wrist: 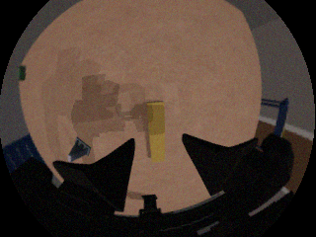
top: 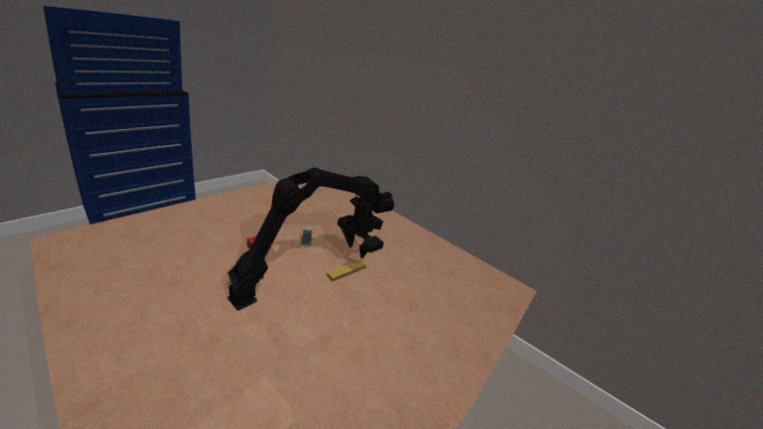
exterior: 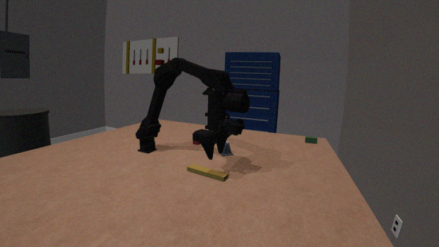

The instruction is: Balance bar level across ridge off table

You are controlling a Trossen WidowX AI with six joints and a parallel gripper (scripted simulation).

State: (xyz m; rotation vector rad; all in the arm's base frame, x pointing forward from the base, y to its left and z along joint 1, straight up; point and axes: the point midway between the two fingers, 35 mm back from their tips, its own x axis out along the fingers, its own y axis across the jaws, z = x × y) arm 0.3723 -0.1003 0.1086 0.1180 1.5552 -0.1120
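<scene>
Now: the yellow bar 70 mm below my gripper tip and 30 mm behind it. From my gripper tip the other things lie so: red cube 310 mm to the left, 220 mm behind, 60 mm below; green block 600 mm to the left, 370 mm ahead, 60 mm below.
</scene>
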